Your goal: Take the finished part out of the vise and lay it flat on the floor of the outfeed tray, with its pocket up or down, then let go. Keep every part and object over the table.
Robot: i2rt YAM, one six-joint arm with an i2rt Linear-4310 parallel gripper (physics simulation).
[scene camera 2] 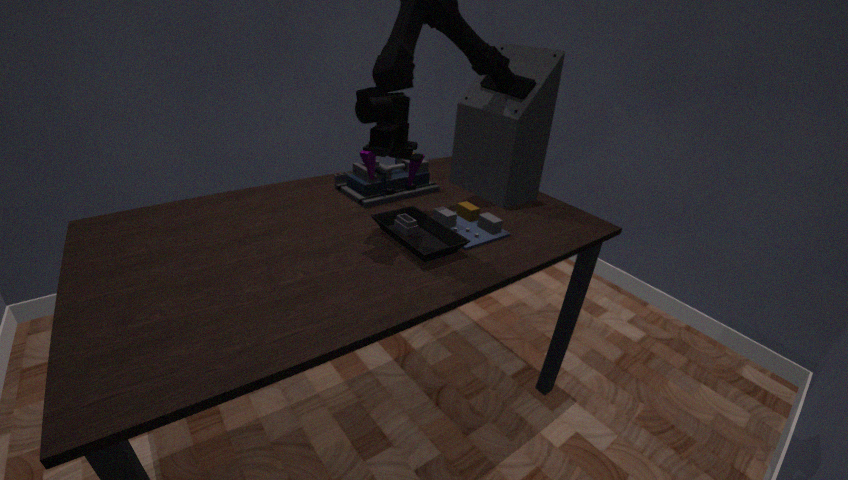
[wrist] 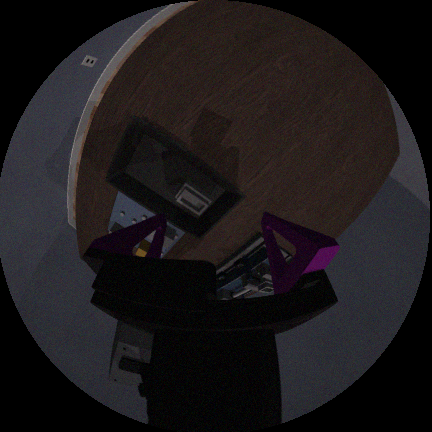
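Where they show: gripper, fingertip midpoint: (scene camera 2: 390, 182) (wrist: 213, 217); arm's base at its link origin: (scene camera 2: 507, 84) (wrist: 147, 368).
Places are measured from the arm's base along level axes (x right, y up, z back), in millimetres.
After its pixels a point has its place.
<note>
The grey and blue vise (scene camera 2: 362, 184) @[x 79, y -314, z -455 mm] (wrist: 239, 281) @[x 108, y -311, z -332 mm] stands at the back of the table. A small light-rimmed piece (wrist: 266, 288) @[x 142, y -266, z -398 mm] shows at the vise in the wrist view; the right finger partly covers this area, and how the piece sits in the jaws is too dark to tell. My gripper (scene camera 2: 390, 180) @[x -173, y -217, z -493 mm] (wrist: 213, 217) @[x -173, y -217, z -493 mm] is open, pointing down, with its magenta fingers low at the vise, apart from each other; no part is seen held. The black outfeed tray (scene camera 2: 431, 242) @[x -252, y -359, z -411 mm] (wrist: 145, 165) @[x -275, y -359, z -419 mm] lies in front of the vise. A grey part (scene camera 2: 406, 222) @[x -185, y -327, z -448 mm] (wrist: 192, 199) @[x -165, y -338, z -435 mm] lies in it, pocket up.
A blue plate (scene camera 2: 489, 236) @[x -279, y -363, z -242 mm] (wrist: 117, 206) @[x -286, y -363, z -281 mm] with small pegs lies beside the tray. Two grey blocks (scene camera 2: 444, 215) @[x -181, y -329, z -327 mm] (scene camera 2: 490, 223) @[x -262, y -334, z -230 mm] and a yellow block (scene camera 2: 467, 210) @[x -170, y -332, z -239 mm] (wrist: 142, 248) @[x -173, y -331, z -239 mm] stand there. A tall grey pedestal (scene camera 2: 484, 151) @[x -13, y -215, z -69 mm] (wrist: 120, 367) @[x -92, y 21, z 14 mm] carries the arm at the back right.
</note>
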